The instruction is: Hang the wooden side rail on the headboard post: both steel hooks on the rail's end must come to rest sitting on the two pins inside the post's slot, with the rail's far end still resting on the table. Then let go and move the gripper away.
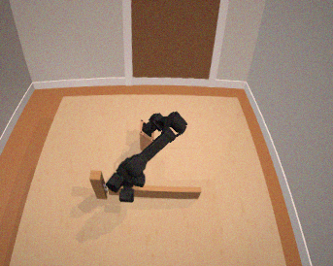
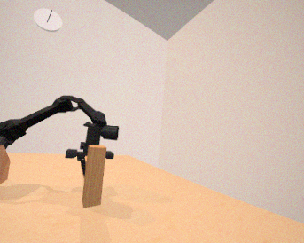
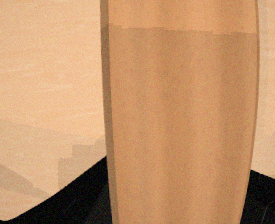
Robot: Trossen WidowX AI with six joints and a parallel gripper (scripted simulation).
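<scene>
Right now the headboard post is 10 mm ahead of my gripper tip, 140 mm to the right of it and 40 mm above it.
</scene>
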